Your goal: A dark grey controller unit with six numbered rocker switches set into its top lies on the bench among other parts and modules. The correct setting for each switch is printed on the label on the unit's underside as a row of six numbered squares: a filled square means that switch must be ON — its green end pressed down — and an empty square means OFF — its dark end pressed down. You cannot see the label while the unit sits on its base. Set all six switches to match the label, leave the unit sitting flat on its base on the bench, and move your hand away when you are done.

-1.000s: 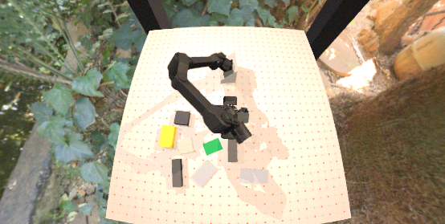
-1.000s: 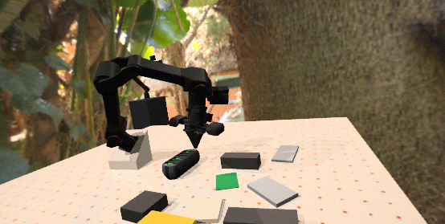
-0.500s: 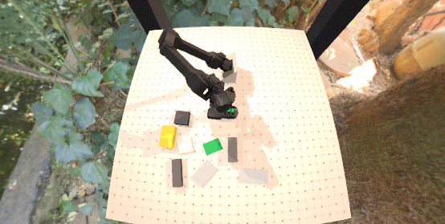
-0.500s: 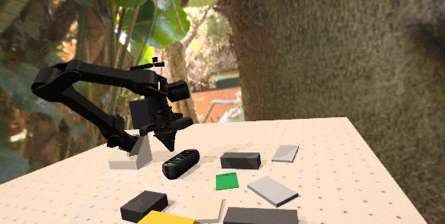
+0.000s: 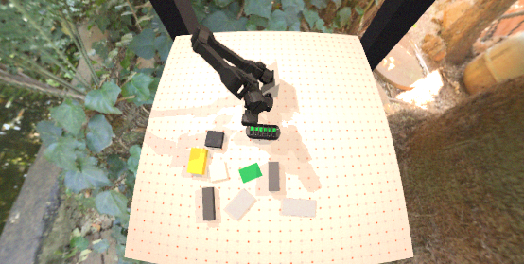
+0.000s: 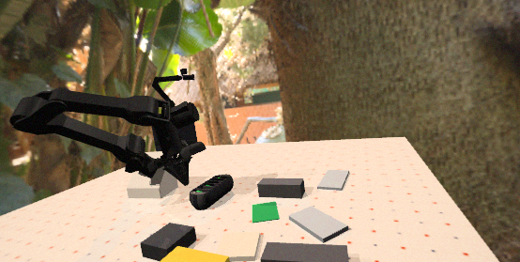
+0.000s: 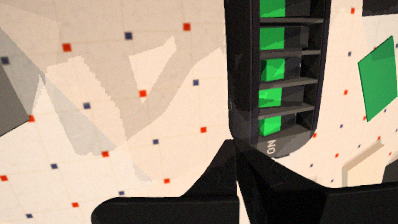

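My gripper tip is 240 mm short of the dark block, 120 mm to the right of it and 40 mm above it. From my gripper tip the other things lie so: yellow block (230 mm to the right, 220 mm ahead, 40 mm below); then cream tile (250 mm ahead, 130 mm to the right, 50 mm below); then green tile (230 mm ahead, 60 mm below, 20 mm to the left).
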